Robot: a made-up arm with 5 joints. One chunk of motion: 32 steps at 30 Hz.
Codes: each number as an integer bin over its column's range. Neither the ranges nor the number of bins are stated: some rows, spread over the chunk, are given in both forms.
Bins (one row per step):
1: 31 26 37 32 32 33
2: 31 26 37 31 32 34
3: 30 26 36 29 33 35
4: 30 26 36 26 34 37
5: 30 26 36 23 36 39
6: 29 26 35 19 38 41
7: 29 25 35 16 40 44
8: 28 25 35 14 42 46
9: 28 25 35 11 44 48
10: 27 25 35 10 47 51
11: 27 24 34 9 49 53
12: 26 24 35 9 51 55
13: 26 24 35 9 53 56
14: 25 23 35 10 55 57
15: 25 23 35 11 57 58
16: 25 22 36 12 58 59
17: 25 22 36 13 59 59
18: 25 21 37 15 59 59
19: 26 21 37 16 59 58
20: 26 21 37 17 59 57
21: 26 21 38 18 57 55
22: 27 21 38 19 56 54
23: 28 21 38 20 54 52
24: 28 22 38 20 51 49
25: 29 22 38 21 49 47
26: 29 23 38 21 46 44
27: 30 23 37 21 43 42
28: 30 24 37 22 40 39
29: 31 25 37 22 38 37
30: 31 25 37 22 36 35
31: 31 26 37 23 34 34
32: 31 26 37 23 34 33
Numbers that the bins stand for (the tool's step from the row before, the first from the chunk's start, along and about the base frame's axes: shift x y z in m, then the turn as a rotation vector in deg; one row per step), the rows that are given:
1: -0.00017 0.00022 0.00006 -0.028 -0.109 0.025
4: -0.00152 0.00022 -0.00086 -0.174 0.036 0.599
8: -0.00422 -0.00056 -0.00178 -0.468 0.613 1.891
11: -0.00557 -0.00133 -0.00270 -0.590 1.119 2.895
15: -0.00827 -0.00211 -0.00178 -0.541 1.697 3.613
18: -0.00827 -0.00367 0.00006 -0.443 1.841 3.756
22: -0.00557 -0.00367 0.00098 -0.346 1.624 3.039
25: -0.00287 -0.00289 0.00098 -0.297 1.119 2.034
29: -0.00017 -0.00056 0.00006 -0.272 0.324 0.599
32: -0.00017 0.00022 0.00006 -0.248 0.036 0.025
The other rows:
2: -0.00017 0.00022 0.00006 -0.052 -0.109 0.169
3: -0.00152 0.00022 -0.00086 -0.101 -0.037 0.312
5: -0.00152 0.00022 -0.00086 -0.248 0.180 0.886
6: -0.00287 0.00022 -0.00178 -0.346 0.324 1.173
7: -0.00287 -0.00056 -0.00178 -0.419 0.469 1.604
9: -0.00422 -0.00056 -0.00178 -0.541 0.758 2.178
10: -0.00557 -0.00056 -0.00178 -0.566 0.974 2.608
12: -0.00692 -0.00133 -0.00178 -0.590 1.263 3.182
13: -0.00692 -0.00133 -0.00178 -0.590 1.408 3.326
14: -0.00827 -0.00211 -0.00178 -0.566 1.552 3.469
16: -0.00827 -0.00289 -0.00086 -0.517 1.769 3.756
17: -0.00827 -0.00289 -0.00086 -0.492 1.841 3.756
19: -0.00692 -0.00367 0.00006 -0.419 1.841 3.613
20: -0.00692 -0.00367 0.00006 -0.394 1.841 3.469
21: -0.00692 -0.00367 0.00098 -0.370 1.697 3.182
23: -0.00422 -0.00367 0.00098 -0.321 1.480 2.752
24: -0.00422 -0.00289 0.00098 -0.321 1.263 2.321
26: -0.00287 -0.00211 0.00098 -0.297 0.902 1.604
27: -0.00152 -0.00211 0.00006 -0.297 0.686 1.317
28: -0.00152 -0.00133 0.00006 -0.272 0.469 0.886
30: -0.00017 -0.00056 0.00006 -0.272 0.180 0.312
31: -0.00017 0.00022 0.00006 -0.248 0.036 0.169

